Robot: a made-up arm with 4 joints. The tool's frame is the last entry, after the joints.
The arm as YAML. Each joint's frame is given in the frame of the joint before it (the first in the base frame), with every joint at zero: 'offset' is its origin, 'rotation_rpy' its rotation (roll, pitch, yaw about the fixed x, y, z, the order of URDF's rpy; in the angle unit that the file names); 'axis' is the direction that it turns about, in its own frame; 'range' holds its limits. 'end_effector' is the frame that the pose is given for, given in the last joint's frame.
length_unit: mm
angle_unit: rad
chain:
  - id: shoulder
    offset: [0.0, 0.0, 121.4]
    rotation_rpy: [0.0, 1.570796, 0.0]
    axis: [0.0, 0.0, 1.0]
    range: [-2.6, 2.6]
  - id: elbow
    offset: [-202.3, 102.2, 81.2]
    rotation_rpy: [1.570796, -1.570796, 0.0]
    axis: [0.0, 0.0, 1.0]
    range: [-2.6, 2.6]
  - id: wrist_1
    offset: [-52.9, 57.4, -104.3]
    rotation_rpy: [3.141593, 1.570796, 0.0]
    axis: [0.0, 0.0, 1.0]
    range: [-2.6, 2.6]
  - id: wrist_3
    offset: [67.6, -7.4, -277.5]
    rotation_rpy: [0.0, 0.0, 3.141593]
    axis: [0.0, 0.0, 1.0]
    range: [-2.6, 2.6]
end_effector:
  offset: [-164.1, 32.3, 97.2]
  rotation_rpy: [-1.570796, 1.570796, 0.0]
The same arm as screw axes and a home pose.
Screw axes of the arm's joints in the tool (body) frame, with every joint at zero. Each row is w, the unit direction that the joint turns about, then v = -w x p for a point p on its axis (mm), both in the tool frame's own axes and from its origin. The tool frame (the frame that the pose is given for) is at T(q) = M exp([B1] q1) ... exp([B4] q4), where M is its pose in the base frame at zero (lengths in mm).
B1: w 1 0.000001 0 v 0 -299.4 438.2
B2: w 0.000001 -1 0 v -97.1 0 127.4
B3: w -1 -0.000001 0 v 0 39.7 -231.7
B4: w -1 -0.000001 0 v 0 32.3 -164.1
M =
1 0.000001 0 208.6
-0.000001 1 0 438.2
0 0 1 420.8
0 0 0 1
Joint limits (rad, base to tool): -2.6..2.6 -2.6..2.6 -2.6..2.6 -2.6..2.6

